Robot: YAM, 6 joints.
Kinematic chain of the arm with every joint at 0, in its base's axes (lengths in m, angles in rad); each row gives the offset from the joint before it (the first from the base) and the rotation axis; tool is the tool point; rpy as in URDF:
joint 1: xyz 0 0 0.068 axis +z
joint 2: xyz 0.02 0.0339 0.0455 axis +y
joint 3: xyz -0.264 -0.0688 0 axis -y
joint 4: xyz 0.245 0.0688 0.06 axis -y
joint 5: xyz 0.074 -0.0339 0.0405 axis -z
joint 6: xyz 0.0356 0 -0.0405 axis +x
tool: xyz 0 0 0 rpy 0 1.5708 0
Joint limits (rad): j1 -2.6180..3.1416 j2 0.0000..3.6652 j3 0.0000..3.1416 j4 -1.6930..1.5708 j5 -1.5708..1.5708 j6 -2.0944..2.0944
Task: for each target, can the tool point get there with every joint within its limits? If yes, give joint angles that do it. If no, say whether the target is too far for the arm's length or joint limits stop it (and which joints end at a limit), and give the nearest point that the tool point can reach.
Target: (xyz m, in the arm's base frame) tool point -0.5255 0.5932 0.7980
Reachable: no: too far | nearest point -0.3239 0.3656 0.5286 | short by 0.406 m
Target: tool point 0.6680 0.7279 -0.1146
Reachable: no: too far | nearest point 0.4254 0.4635 -0.0300 | short by 0.369 m
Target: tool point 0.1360 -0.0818 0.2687
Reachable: yes | joints -0.7348 0.7059 0.5437 -0.2344 -1.0286 1.0842
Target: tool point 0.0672 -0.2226 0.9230
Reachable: no: too far | nearest point 0.0517 -0.1713 0.7188 | short by 0.211 m
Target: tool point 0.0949 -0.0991 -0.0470
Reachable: yes | joints -0.8079 2.6131 0.7649 -0.9041 -0.0029 1.2875
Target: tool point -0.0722 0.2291 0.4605
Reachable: yes | joints 1.7470 1.3497 1.7320 -1.0630 -1.0537 -0.3193
